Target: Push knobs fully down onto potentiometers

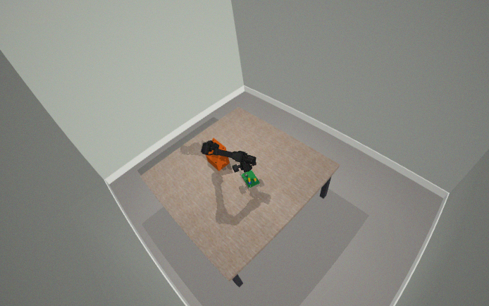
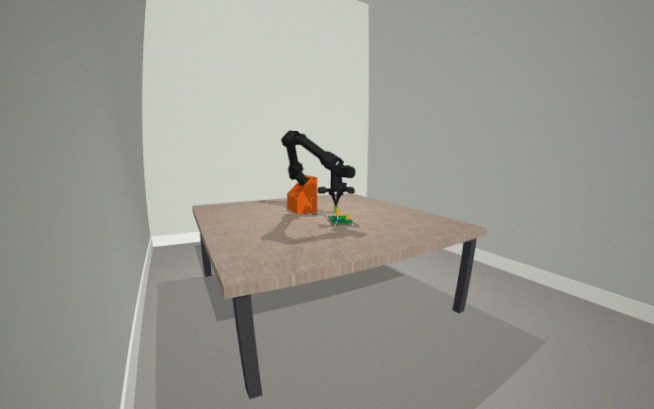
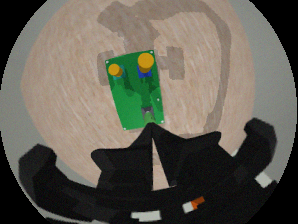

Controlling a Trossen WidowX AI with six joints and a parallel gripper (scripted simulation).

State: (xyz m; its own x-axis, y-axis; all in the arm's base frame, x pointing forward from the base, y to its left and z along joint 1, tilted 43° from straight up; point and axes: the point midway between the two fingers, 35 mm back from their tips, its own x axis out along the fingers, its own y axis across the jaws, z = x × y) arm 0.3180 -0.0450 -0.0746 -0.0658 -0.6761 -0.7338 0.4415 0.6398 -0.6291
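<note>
My gripper tip is 7 cm short of the knob, 4 cm to the left of it and 1 cm above it.
</note>
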